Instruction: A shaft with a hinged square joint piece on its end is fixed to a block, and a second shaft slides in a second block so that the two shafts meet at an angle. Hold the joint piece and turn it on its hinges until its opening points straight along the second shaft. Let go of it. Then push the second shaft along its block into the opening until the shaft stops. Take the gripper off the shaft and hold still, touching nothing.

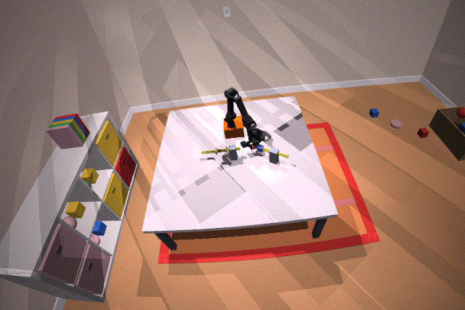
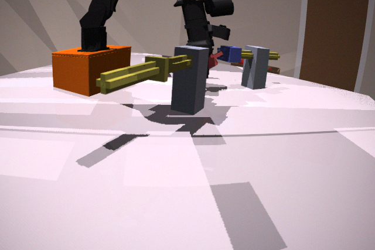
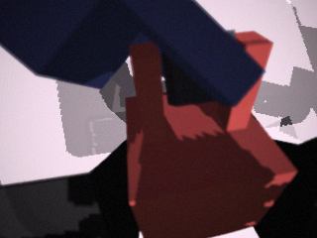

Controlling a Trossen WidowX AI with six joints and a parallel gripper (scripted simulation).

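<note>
Now: the red joint piece 50 mm above my gripper tip.
</note>
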